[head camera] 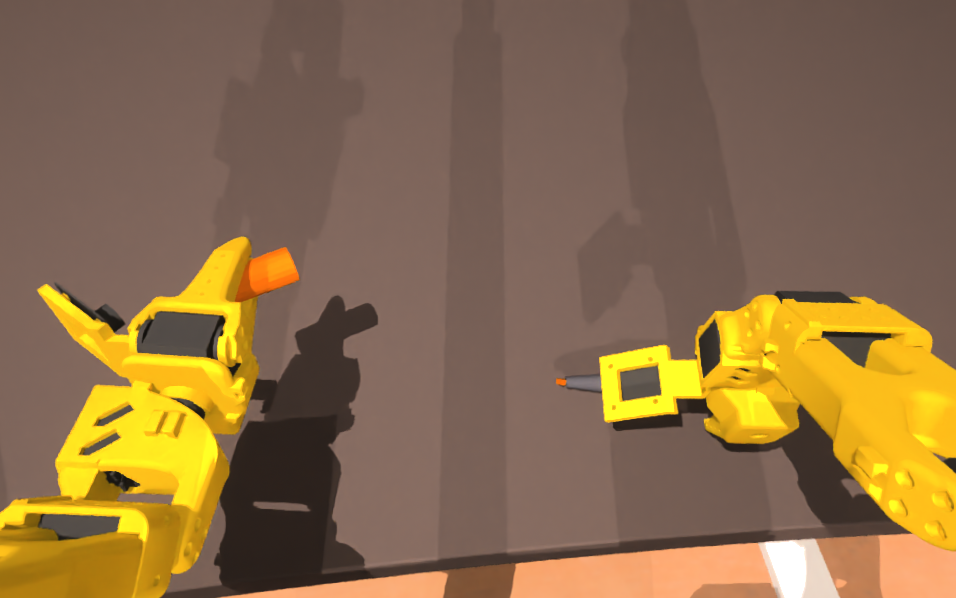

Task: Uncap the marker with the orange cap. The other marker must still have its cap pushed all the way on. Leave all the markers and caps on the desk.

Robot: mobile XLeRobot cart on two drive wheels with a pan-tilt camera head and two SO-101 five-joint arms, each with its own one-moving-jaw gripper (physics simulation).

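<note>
The orange cap is held at my left gripper, above the desk at the left, and sticks out to the right of the jaw. The uncapped marker, dark grey with a small orange tip, lies right of the middle with its tip pointing left. The square yellow camera mount of my right arm covers most of its body. My right gripper points down over the desk, slightly open, with nothing between its jaws; its fingertips are hidden under the wrist. The other marker does not show in this view.
The brown desk fills most of the view, with long dark arm shadows across it. Its front edge runs along the bottom, with an orange-brown floor and a white strip beyond it. Both yellow arms reach in from the lower corners.
</note>
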